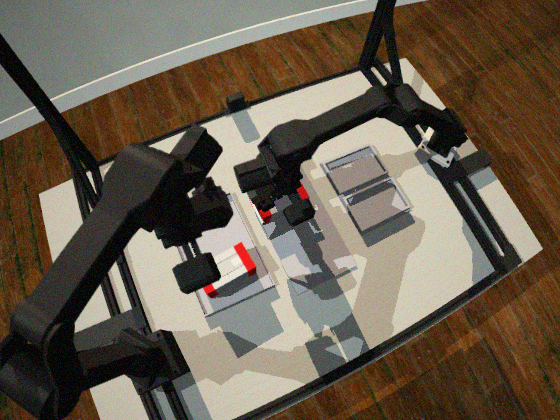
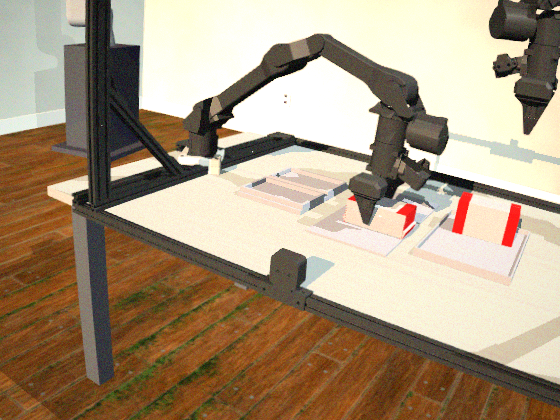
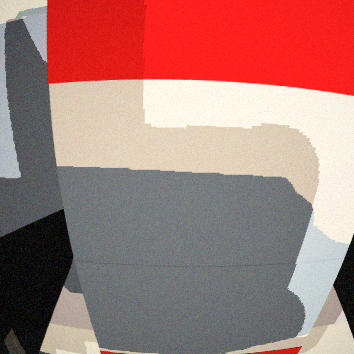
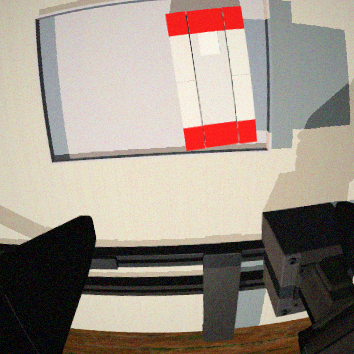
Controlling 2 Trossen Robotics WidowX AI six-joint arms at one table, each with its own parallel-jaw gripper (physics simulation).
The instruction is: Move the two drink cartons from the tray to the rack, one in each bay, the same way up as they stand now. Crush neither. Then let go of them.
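Pixels of known places: left gripper, fingertip midpoint: [image 1: 284, 199] [image 2: 374, 217] [image 3: 203, 225]; right gripper, fingertip midpoint: [image 1: 188, 247] [image 2: 529, 130] [image 4: 218, 222]; left arm's base, link origin: [image 1: 439, 144] [image 2: 201, 153]; right arm's base, link origin: [image 1: 149, 362] [image 4: 319, 281].
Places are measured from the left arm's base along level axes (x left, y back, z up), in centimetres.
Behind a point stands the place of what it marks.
Two white drink cartons with red ends lie on their sides, each on its own flat grey tray. My left gripper [image 1: 281, 206] @[y -38.5, x -27.8, z -1.8 cm] [image 2: 384, 204] [image 3: 203, 225] @[y -38.5, x -27.8, z -1.8 cm] is open and lowered over the middle carton [image 1: 302, 192] @[y -35.8, x -24.5, z 1.7 cm] [image 2: 378, 221] @[y -38.5, x -31.9, z -1.0 cm] [image 3: 193, 147] @[y -42.2, x -29.2, z 1.6 cm], one finger on each side of it, on the middle tray [image 1: 303, 267] [image 2: 362, 243]. My right gripper [image 1: 202, 246] @[y -63.8, x -32.5, z 19.8 cm] is open and empty, above the left tray [image 1: 237, 296] @[y -64.1, x -23.9, z -3.0 cm] [image 4: 112, 88] @[y -56.6, x -37.9, z -3.0 cm] beside the other carton [image 1: 232, 262] @[y -59.2, x -28.1, z 3.8 cm] [image 2: 472, 218] @[y -57.4, x -30.5, z 0.8 cm] [image 4: 211, 81] @[y -61.4, x -29.2, z 3.8 cm]. The two-bay rack [image 1: 370, 183] @[y -21.6, x -11.7, z -2.6 cm] [image 2: 278, 200] @[y -19.4, x -22.3, z -2.1 cm] is empty.
A black frame rail [image 1: 403, 346] @[y -53.3, x 13.5, z -1.6 cm] [image 2: 195, 254] @[y -6.0, x -46.5, z -4.3 cm] runs round the table. Small black blocks [image 1: 236, 101] @[y -22.2, x -53.8, z 1.2 cm] [image 2: 287, 268] @[y -21.1, x -56.1, z 0.3 cm] sit on it. An upright post with a brace [image 2: 97, 104] @[y 14.7, x -32.3, z 16.9 cm] stands at one corner, near the left arm's base [image 1: 441, 129] @[y -8.1, x -3.4, z 14.0 cm] [image 2: 201, 142] @[y -0.2, x -2.8, z 3.4 cm].
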